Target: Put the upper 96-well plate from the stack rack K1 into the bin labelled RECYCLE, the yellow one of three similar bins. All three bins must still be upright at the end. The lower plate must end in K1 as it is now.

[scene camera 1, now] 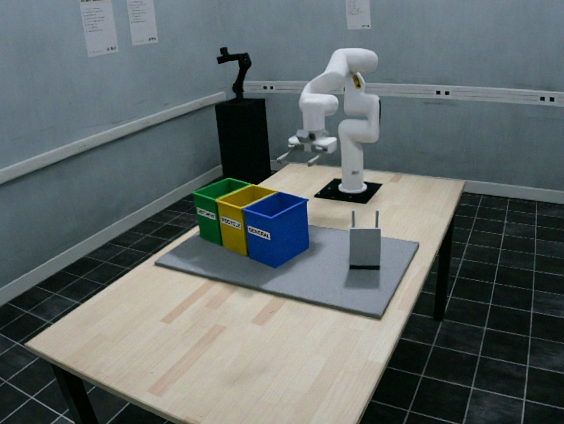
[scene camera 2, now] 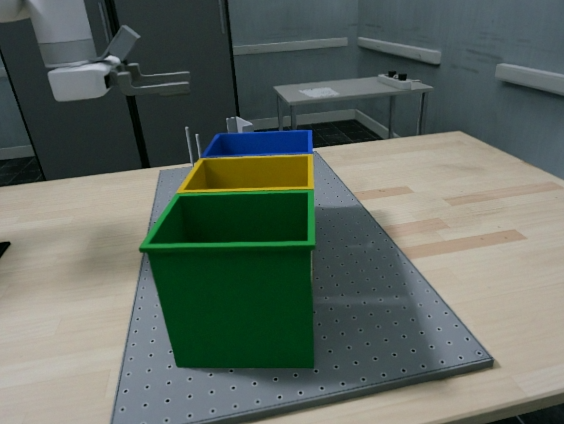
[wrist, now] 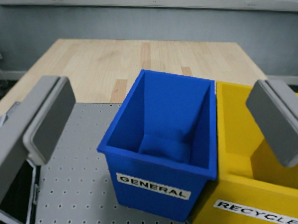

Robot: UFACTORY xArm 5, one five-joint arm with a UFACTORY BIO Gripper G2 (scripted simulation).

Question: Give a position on a blue bin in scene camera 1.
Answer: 277, 226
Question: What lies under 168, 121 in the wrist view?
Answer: A blue bin.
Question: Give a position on a yellow recycle bin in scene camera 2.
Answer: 280, 172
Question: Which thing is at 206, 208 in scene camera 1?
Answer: A green bin.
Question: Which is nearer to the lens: the green bin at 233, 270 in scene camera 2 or the blue bin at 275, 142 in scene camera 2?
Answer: The green bin.
